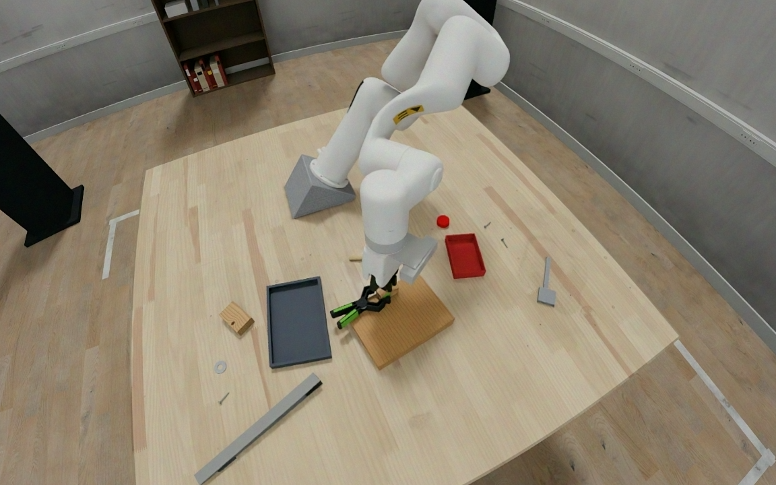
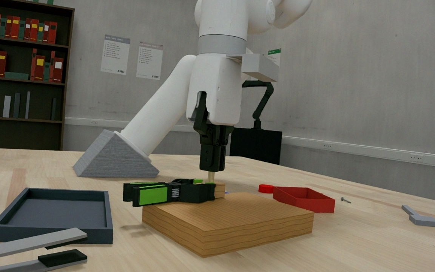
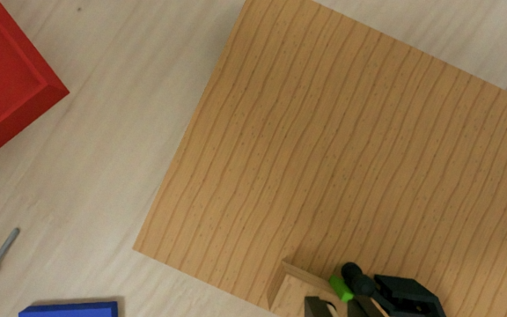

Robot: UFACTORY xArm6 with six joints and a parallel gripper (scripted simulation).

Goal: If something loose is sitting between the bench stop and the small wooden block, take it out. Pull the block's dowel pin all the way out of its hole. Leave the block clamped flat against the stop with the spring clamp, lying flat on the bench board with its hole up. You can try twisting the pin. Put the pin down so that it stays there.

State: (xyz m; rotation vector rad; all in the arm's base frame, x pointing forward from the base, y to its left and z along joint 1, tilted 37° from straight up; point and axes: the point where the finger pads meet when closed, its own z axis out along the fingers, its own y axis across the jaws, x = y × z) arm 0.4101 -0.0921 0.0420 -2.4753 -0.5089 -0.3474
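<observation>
Now: the dowel pin 20 mm below my hand. Round my hand: loose dowel (130 mm behind, 90 mm below, 10 mm to the left); bench board (70 mm below, 60 mm ahead, 10 mm to the right); small wooden block (50 mm below).
</observation>
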